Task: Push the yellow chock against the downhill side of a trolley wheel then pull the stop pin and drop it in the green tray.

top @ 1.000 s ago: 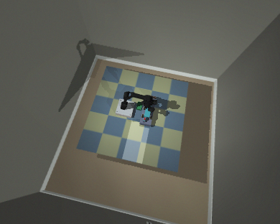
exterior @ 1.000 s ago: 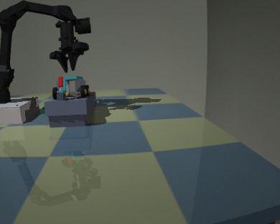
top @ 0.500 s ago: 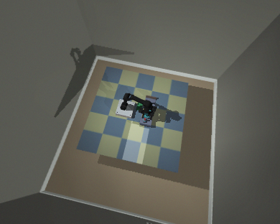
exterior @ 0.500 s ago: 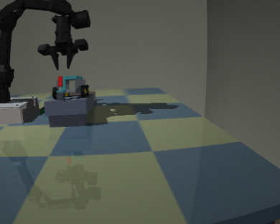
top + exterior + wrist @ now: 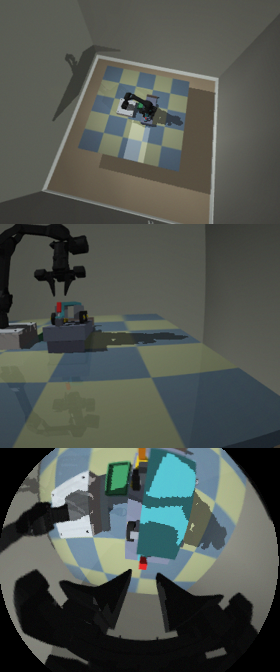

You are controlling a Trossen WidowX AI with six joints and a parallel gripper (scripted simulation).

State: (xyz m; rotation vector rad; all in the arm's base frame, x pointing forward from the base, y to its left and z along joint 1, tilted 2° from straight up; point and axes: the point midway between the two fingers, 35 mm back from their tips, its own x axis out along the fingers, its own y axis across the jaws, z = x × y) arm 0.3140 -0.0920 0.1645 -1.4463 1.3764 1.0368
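My gripper tip is now 6 cm above the red-headed stop pin and 2 cm to the left of it. From my gripper tip the other things lie so: grey ramp 14 cm below, 10 cm to the left, 2 cm ahead; then yellow chock 21 cm to the left, 11 cm below, 4 cm behind; then trolley 10 cm to the left, 8 cm below, 2 cm ahead.
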